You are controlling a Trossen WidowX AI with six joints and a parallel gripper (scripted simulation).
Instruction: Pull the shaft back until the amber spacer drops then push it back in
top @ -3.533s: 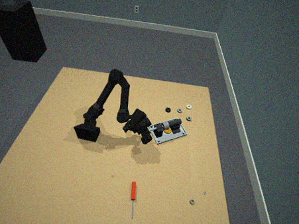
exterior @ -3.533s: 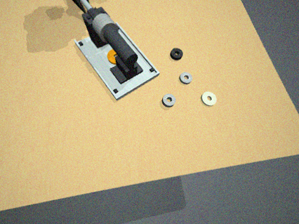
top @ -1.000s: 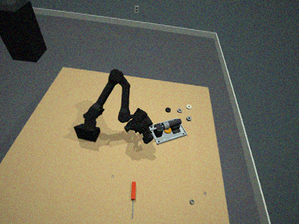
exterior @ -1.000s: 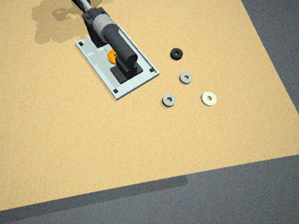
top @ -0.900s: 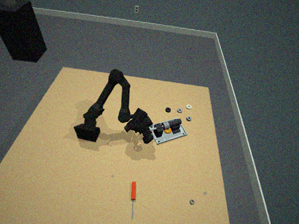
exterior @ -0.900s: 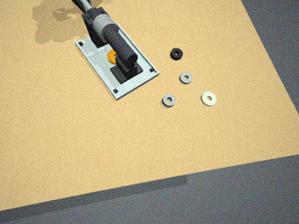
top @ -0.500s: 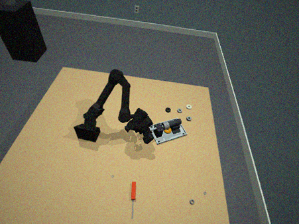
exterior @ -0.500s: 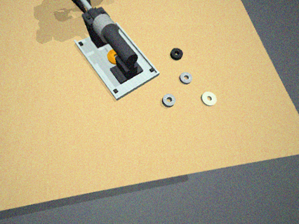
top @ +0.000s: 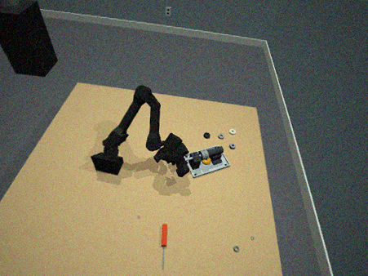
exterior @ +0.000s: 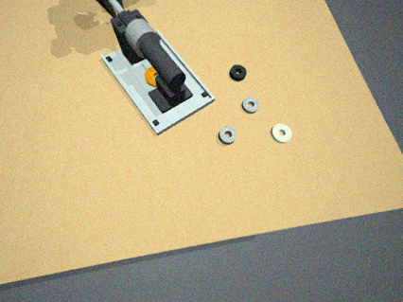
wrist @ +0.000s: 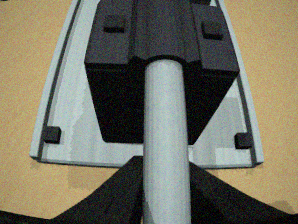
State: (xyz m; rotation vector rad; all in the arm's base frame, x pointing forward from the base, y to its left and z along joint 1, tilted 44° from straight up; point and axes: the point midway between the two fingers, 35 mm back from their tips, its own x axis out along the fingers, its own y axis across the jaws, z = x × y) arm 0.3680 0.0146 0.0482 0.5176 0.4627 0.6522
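My gripper tip is 4 cm short of the grey shaft, 2 cm to the right of it and 3 cm below it. Round my gripper tip: amber spacer 11 cm ahead, 6 cm to the left, 4 cm below.
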